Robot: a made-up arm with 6 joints.
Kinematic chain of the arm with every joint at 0, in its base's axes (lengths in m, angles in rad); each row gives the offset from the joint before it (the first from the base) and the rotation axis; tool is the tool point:
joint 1: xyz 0 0 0.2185 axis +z
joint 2: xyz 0 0 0 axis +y
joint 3: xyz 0 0 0.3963 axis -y
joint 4: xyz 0 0 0 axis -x
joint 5: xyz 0.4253 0 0 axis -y
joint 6: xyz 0 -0.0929 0 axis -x
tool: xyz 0 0 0
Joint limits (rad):
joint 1: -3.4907..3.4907
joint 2: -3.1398..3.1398
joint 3: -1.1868..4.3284
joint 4: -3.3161..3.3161
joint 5: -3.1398..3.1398
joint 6: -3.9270..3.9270
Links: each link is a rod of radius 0.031 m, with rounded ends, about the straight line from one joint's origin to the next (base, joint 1, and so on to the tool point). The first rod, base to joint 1, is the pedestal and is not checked.
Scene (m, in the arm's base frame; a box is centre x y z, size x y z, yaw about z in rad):
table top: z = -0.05
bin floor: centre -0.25 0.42 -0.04 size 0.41 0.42 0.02 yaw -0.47
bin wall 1: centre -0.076 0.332 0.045 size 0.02 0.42 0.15 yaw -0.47
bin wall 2: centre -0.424 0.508 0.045 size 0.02 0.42 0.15 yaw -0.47
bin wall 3: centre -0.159 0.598 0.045 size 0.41 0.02 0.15 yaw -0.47
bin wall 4: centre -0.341 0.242 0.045 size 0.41 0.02 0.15 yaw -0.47
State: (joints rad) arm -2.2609 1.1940 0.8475 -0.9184 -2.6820 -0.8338
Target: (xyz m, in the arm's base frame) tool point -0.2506 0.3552 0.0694
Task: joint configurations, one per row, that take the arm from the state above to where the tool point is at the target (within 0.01 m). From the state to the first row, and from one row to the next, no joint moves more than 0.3 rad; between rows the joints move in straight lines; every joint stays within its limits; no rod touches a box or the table.
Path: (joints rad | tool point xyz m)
1: -2.1509 0.9885 1.1248 -0.8577 -2.6820 -0.8338 | -0.4684 -0.6039 0.4246
2: -2.0410 0.7831 1.4021 -0.7970 -2.6820 -0.8338 | -0.3590 -0.5630 0.6920
3: -1.9310 0.5776 1.6794 -0.7362 -2.6820 -0.8338 | -0.2281 -0.4102 0.9017
4: -1.8210 0.3722 1.9568 -0.6755 -2.6820 -0.8338 | -0.1189 -0.1723 1.0137
5: -1.7111 0.1667 2.2341 -0.6148 -2.6820 -0.8338 | -0.0626 0.0995 1.0088
6: -1.6011 -0.0388 2.5114 -0.5541 -2.6820 -0.8338 | -0.0686 0.3434 0.8922
7: -1.4911 -0.2442 2.7887 -0.4934 -2.6820 -0.8338 | -0.1225 0.5057 0.6929
8: -1.3812 -0.4497 3.0660 -0.4326 -2.6820 -0.8338 | -0.1926 0.5561 0.4562
9: -1.2712 -0.6552 3.3433 -0.3719 -2.6820 -0.8338 | -0.2437 0.4956 0.2334
10: -1.1613 -0.8606 3.6206 -0.3112 -2.6820 -0.8338 | -0.2506 0.3552 0.0694

